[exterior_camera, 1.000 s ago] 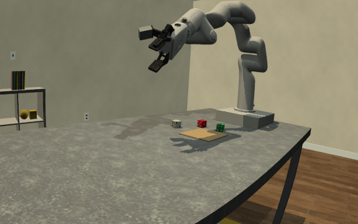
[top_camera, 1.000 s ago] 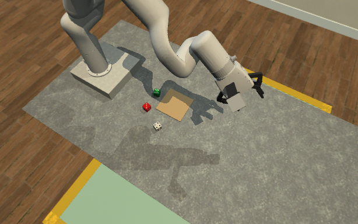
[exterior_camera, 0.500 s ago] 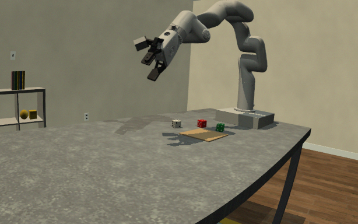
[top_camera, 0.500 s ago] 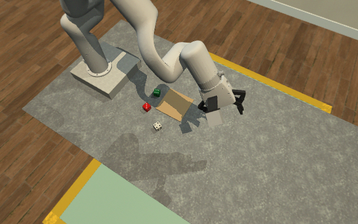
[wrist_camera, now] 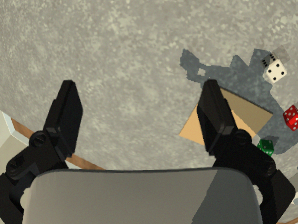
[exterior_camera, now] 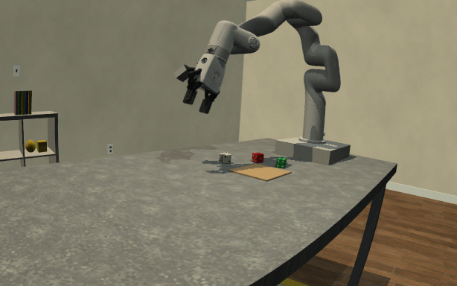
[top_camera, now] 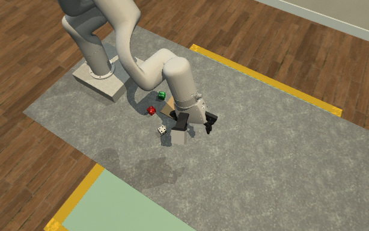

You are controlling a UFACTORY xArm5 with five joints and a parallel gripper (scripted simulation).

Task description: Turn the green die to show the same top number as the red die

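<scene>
The white die lies 170 mm below my hand, 150 mm behind it and 10 mm to the right of it. From my hand the other things lie so: red die (250 mm behind, 170 mm below, 50 mm to the left); then green die (250 mm behind, 170 mm below, 150 mm to the left); then tan mat (190 mm below, 140 mm to the left, 140 mm behind).
</scene>
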